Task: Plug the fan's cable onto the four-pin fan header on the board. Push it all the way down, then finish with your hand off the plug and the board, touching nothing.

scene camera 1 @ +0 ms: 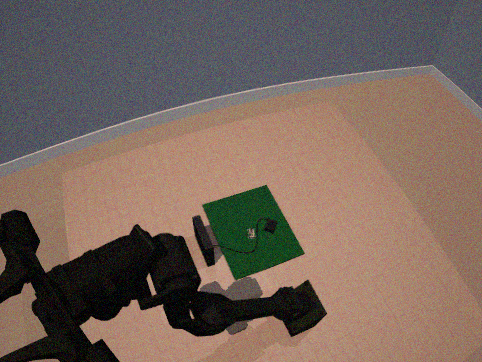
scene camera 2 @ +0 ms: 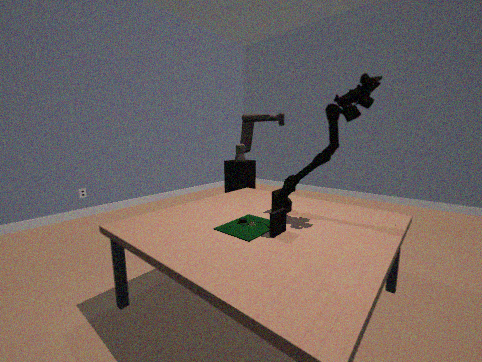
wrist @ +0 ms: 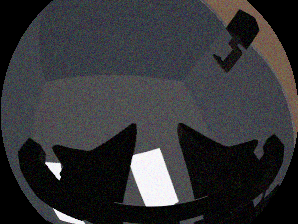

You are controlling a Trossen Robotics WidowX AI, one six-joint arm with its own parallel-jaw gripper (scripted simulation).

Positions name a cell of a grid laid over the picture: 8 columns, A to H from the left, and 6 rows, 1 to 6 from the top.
Scene:
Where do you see a green circuit board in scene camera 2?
E4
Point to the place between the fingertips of my gripper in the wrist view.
E4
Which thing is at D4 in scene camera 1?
A green circuit board.

